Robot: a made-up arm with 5 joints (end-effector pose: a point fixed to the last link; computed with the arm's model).
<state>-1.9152 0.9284 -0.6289 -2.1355 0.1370</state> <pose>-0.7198 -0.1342 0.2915 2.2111 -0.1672 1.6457</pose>
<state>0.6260 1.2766 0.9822 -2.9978 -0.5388</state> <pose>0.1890 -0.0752 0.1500 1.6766 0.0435 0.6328</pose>
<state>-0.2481 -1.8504 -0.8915 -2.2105 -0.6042</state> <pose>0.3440 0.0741 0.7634 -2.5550 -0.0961 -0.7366</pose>
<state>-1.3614 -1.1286 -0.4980 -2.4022 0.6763</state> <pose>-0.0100 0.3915 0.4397 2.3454 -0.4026 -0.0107</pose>
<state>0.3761 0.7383 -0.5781 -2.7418 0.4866</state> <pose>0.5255 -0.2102 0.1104 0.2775 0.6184 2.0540</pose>
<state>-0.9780 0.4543 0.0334 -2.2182 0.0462</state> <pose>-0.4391 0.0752 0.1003 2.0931 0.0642 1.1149</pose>
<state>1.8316 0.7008 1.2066 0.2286 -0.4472</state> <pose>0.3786 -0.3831 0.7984 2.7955 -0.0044 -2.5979</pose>
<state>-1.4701 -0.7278 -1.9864 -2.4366 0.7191</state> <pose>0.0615 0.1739 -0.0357 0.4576 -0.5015 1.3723</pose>
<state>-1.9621 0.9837 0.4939 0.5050 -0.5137</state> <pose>-0.3794 -0.4651 0.2985 0.0084 -0.0807 -0.0436</pose>
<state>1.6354 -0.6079 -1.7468 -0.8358 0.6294</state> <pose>-0.2979 -0.0104 1.1034 -2.3100 0.5829 -2.8235</pose>
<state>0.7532 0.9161 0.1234 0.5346 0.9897</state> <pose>0.5005 -0.5216 0.6173 1.9812 -1.1195 -2.6639</pose>
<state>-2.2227 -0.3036 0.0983 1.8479 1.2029</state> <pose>-0.4287 -0.0953 0.8827 -2.3741 -0.2522 -1.1828</pose>
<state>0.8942 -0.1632 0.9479 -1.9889 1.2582</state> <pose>0.1010 0.2442 0.1990 0.3169 -0.3468 1.8293</pose>
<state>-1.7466 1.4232 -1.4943 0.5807 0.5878</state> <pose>0.0460 0.0810 0.0828 0.9903 -0.9026 0.0196</pose>
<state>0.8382 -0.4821 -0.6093 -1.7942 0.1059</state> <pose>0.3270 0.3730 0.6400 -0.7949 -0.9725 2.8708</pose>
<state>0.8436 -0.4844 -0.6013 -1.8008 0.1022</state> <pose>0.3237 0.3737 0.6383 -0.7820 -0.9729 2.8688</pose>
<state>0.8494 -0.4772 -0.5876 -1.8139 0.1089</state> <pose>0.3241 0.3743 0.6306 -0.7503 -0.9619 2.8390</pose>
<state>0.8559 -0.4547 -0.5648 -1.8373 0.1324</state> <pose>0.3307 0.3739 0.6135 -0.6933 -0.9308 2.7699</pose>
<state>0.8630 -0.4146 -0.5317 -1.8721 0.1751</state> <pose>0.3447 0.3710 0.5861 -0.6191 -0.8736 2.6674</pose>
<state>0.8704 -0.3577 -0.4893 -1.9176 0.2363</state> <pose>0.3662 0.3629 0.5497 -0.5442 -0.7874 2.5489</pose>
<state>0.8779 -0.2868 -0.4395 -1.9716 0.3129</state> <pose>0.3940 0.3474 0.5074 -0.4824 -0.6748 2.4314</pose>
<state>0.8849 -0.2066 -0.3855 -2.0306 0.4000</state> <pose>0.4256 0.3232 0.4636 -0.4399 -0.5440 2.3251</pose>
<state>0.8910 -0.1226 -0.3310 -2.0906 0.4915</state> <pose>0.4578 0.2912 0.4224 -0.4157 -0.4060 2.2339</pose>
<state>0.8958 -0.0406 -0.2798 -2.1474 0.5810</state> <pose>0.4876 0.2546 0.3872 -0.4059 -0.2719 2.1582</pose>
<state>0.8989 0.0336 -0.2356 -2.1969 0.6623</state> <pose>0.5128 0.2176 0.3598 -0.4058 -0.1522 2.0974</pose>
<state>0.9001 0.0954 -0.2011 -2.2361 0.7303</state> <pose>0.5324 0.1848 0.3402 -0.4113 -0.0543 2.0504</pose>
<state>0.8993 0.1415 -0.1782 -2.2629 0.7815</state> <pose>0.5465 0.1594 0.3278 -0.4196 0.0174 2.0164</pose>
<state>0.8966 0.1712 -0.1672 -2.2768 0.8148</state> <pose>0.5558 0.1430 0.3211 -0.4287 0.0620 1.9938</pose>
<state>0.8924 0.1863 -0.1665 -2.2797 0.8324</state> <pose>0.5616 0.1350 0.3188 -0.4377 0.0835 1.9807</pose>
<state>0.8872 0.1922 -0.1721 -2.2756 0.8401</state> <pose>0.5651 0.1324 0.3188 -0.4462 0.0903 1.9734</pose>
